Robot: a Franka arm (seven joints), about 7 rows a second.
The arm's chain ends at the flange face. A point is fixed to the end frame.
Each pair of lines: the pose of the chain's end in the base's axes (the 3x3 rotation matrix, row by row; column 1 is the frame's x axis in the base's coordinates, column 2 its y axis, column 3 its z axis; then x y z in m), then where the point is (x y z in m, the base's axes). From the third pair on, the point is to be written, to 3 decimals.
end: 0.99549, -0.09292, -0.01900; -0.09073, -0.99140, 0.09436; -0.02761, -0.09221, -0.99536; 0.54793, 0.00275, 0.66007
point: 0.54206 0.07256 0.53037
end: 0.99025, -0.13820, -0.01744; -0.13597, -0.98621, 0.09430; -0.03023, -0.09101, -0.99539; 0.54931, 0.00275, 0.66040
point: 0.54626 0.07264 0.53065
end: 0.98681, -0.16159, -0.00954; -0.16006, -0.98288, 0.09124; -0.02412, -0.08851, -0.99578; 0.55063, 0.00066, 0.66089
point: 0.550 0.070 0.531
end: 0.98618, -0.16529, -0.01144; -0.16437, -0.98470, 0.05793; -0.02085, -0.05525, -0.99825; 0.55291, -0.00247, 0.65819
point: 0.552 0.063 0.526
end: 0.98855, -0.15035, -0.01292; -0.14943, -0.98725, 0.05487; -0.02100, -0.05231, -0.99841; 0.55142, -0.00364, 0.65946
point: 0.550 0.061 0.527
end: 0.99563, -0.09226, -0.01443; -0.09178, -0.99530, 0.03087; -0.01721, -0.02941, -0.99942; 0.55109, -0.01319, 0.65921
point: 0.546 0.048 0.525
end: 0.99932, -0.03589, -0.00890; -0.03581, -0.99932, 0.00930; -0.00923, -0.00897, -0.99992; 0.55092, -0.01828, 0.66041
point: 0.543 0.040 0.525
